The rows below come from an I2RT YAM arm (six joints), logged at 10 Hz.
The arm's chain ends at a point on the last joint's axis. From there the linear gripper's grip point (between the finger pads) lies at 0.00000 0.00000 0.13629 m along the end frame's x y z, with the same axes.
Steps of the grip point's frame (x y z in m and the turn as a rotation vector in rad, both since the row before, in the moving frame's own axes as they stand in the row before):
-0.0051, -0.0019, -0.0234, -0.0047, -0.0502, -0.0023
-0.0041, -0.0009, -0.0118, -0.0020, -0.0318, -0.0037
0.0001, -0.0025, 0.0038, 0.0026, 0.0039, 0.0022
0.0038, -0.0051, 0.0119, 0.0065, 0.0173, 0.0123
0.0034, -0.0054, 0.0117, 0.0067, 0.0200, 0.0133
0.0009, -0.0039, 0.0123, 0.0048, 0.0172, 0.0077
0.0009, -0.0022, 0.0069, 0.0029, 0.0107, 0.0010
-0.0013, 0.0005, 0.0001, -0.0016, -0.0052, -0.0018
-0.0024, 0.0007, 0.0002, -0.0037, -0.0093, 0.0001
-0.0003, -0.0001, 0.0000, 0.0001, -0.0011, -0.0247
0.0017, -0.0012, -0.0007, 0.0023, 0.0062, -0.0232
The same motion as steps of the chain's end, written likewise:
0.0017, -0.0025, -0.0232, -0.0047, -0.0502, -0.0023
0.0002, -0.0012, -0.0117, -0.0020, -0.0318, -0.0037
-0.0004, -0.0021, 0.0038, 0.0026, 0.0039, 0.0022
0.0014, -0.0042, 0.0119, 0.0065, 0.0173, 0.0123
0.0007, -0.0045, 0.0117, 0.0067, 0.0200, 0.0133
-0.0014, -0.0033, 0.0123, 0.0048, 0.0172, 0.0077
-0.0006, -0.0018, 0.0069, 0.0029, 0.0107, 0.0010
-0.0006, 0.0003, 0.0001, -0.0016, -0.0052, -0.0018
-0.0011, 0.0002, 0.0002, -0.0037, -0.0093, 0.0001
-0.0001, -0.0001, 0.0000, 0.0001, -0.0011, -0.0247
0.0009, -0.0009, -0.0007, 0.0023, 0.0062, -0.0232

